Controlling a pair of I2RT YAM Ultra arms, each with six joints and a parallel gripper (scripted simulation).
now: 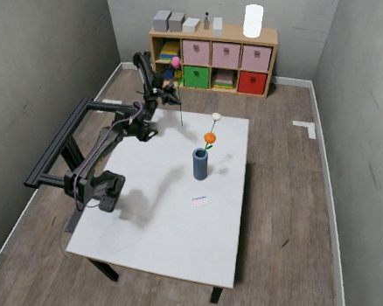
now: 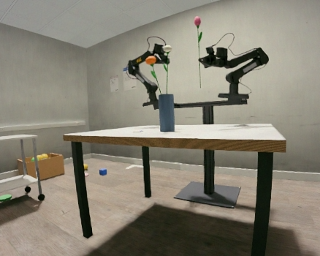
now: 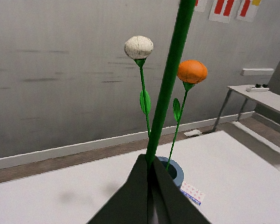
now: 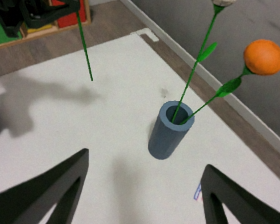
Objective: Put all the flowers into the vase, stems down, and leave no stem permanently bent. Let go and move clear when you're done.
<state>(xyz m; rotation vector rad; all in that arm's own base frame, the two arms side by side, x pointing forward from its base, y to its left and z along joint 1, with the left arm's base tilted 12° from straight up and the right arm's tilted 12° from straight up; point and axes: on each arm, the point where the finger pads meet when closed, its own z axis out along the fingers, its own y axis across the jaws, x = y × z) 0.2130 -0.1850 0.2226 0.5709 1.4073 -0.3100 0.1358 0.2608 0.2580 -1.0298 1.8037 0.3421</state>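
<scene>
Now: right hand 7 cm short of the pink flower, 28 cm to the right of it and 15 cm below it. Round my right hand: orange flower 27 cm ahead, 6 cm to the left, 10 cm below; white flower 28 cm ahead, 16 cm to the left, 7 cm below; small printed card 24 cm ahead, 8 cm to the right, 47 cm below.
</scene>
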